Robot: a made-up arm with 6 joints. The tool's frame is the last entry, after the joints. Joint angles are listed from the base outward.
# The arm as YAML. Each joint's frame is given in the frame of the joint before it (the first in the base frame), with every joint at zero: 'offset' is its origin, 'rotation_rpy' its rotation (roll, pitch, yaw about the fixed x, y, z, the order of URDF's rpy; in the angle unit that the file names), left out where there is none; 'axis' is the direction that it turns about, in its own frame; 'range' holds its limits. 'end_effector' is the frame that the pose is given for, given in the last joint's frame.
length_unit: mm
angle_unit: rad
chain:
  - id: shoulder
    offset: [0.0, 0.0, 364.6]
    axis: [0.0, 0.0, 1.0]
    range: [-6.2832, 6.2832]
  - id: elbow
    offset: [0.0, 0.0, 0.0]
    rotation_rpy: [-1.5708, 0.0, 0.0]
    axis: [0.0, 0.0, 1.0]
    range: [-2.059, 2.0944]
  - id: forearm
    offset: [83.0, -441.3, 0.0]
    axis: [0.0, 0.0, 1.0]
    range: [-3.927, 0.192]
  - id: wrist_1
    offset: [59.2, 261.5, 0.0]
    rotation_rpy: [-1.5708, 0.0, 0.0]
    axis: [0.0, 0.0, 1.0]
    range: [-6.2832, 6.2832]
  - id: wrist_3
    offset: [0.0, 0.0, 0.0]
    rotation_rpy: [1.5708, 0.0, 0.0]
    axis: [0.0, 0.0, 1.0]
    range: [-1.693, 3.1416]
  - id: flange
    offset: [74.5, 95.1, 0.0]
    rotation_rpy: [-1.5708, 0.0, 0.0]
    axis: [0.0, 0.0, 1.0]
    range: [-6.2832, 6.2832]
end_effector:
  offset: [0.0, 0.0, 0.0]
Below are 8 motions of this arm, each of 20 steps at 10 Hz.
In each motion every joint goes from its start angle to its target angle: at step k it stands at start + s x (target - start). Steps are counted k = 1, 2, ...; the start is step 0. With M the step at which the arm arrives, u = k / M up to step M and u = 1 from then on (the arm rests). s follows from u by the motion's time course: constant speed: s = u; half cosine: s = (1 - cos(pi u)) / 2; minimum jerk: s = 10 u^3 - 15 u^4 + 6 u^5.
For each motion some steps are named. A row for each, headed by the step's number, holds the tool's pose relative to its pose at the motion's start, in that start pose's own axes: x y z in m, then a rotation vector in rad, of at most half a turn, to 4 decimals.
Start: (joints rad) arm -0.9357 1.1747 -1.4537 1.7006 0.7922 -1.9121
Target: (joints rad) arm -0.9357 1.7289 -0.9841 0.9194 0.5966 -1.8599
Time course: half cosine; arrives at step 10
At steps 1, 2, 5, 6, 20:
1: -0.0119 0.0029 0.0040 0.0030 -0.0319 0.0055
2: -0.0465 0.0101 0.0143 0.0143 -0.1239 0.0208
5: -0.2409 0.0216 0.0427 0.1479 -0.6227 0.0918
6: -0.3104 0.0139 0.0410 0.2303 -0.7970 0.1122
20: -0.4491 -0.0232 0.0169 0.4766 -1.1381 0.1474

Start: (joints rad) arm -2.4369 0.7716 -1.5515 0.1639 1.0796 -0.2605
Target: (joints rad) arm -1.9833 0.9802 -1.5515 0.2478 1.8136 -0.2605
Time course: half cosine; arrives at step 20
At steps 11, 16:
11: -0.0258 -0.1530 0.1192 0.0470 -0.5804 -0.1851
16: -0.0655 -0.2273 0.1749 0.0250 -0.9163 -0.2610

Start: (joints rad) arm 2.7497 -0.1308 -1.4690 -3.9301 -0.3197 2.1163
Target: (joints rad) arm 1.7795 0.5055 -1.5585 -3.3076 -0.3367 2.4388
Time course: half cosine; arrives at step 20
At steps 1, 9, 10, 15, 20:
1: -0.0012 -0.0015 0.0020 0.0054 -0.0040 0.0060
9: -0.1130 -0.1295 0.1018 0.3123 -0.3213 0.4706
10: -0.1392 -0.1592 0.1116 0.3552 -0.3905 0.5688
15: -0.2608 -0.3099 0.1120 0.4806 -0.7335 1.0448
20: -0.3068 -0.3779 0.0911 0.4959 -0.8874 1.2540

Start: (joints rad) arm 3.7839 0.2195 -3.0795 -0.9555 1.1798 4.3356
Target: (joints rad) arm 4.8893 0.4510 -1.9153 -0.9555 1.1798 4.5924
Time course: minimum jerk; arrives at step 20
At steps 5, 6, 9, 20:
5: 0.0719 0.0241 0.0080 -0.0068 0.1610 -0.0627
6: 0.1152 0.0371 0.0050 -0.0141 0.2508 -0.1033
9: 0.2920 0.0763 -0.0654 -0.0694 0.5901 -0.3037
20: 0.5407 -0.0177 -0.4956 -0.3786 1.1301 -0.9878

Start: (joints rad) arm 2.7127 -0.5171 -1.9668 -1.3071 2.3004 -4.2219
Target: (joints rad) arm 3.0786 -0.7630 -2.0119 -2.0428 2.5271 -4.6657
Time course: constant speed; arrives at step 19
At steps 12, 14, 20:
12: 0.1235 -0.0058 0.0579 0.0083 0.0577 0.0363
14: 0.1415 -0.0068 0.0725 -0.0056 0.0611 0.0446
20: 0.1814 -0.0095 0.1146 -0.0575 0.0605 0.0645

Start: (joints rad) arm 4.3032 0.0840 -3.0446 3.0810 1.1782 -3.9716
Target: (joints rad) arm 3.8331 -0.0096 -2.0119 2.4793 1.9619 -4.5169
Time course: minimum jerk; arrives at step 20
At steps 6, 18, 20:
6: -0.0133 -0.0173 -0.0318 0.1246 0.1070 -0.1468
18: -0.0547 0.0154 -0.2373 0.6516 0.6833 -0.4560
20: -0.0547 0.0169 -0.2394 0.6557 0.6877 -0.4557

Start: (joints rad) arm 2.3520 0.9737 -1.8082 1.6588 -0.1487 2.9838
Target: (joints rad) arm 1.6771 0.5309 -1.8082 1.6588 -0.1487 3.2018
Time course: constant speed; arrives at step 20
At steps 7, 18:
7: -0.1773 0.0359 -0.0828 -0.1253 -0.1892 0.2443
18: -0.4060 0.0250 -0.2880 -0.3526 -0.5151 0.5630

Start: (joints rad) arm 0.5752 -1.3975 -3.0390 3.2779 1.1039 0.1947
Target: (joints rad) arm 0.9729 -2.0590 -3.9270 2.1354 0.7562 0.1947
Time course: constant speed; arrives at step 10
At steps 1, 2, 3, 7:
1: -0.0566 -0.0041 0.0678 -0.1037 -0.1048 -0.0730
2: -0.1205 -0.0077 0.1273 -0.1991 -0.2082 -0.1677
3: -0.1905 -0.0103 0.1781 -0.2838 -0.3097 -0.2822
7: -0.5032 0.0030 0.2856 -0.4776 -0.6926 -0.8958

